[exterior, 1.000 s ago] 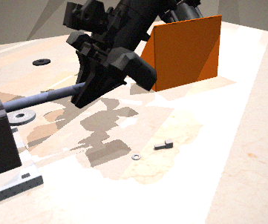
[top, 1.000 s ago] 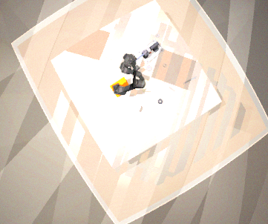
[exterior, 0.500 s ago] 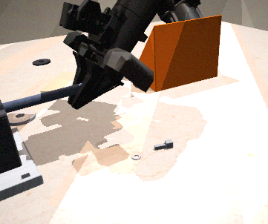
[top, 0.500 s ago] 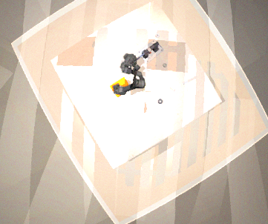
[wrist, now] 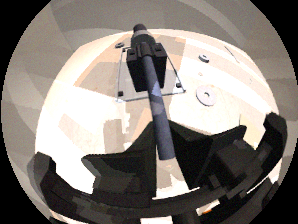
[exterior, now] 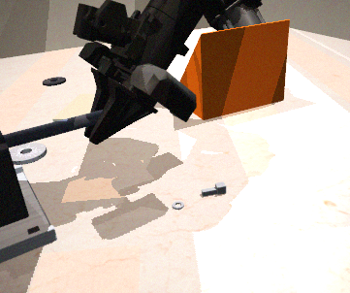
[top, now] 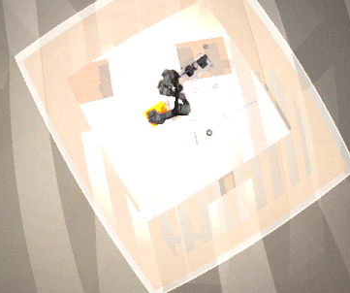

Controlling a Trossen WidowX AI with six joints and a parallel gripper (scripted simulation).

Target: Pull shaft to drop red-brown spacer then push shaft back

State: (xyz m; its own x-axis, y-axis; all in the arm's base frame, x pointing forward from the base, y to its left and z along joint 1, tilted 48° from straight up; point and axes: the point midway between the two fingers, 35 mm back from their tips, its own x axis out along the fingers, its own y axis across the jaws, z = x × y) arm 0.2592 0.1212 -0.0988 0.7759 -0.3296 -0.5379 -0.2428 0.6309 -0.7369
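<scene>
My gripper tip is 60 mm short of the blue-grey shaft, 20 mm to the right of it and 20 mm below it. Also, from my gripper tip: red-brown spacer (150 mm ahead, 40 mm to the left, 20 mm below); then small grey bolt (120 mm behind, 80 mm to the left, 50 mm below); then pale washer (110 mm to the right, 80 mm ahead, 50 mm below).
</scene>
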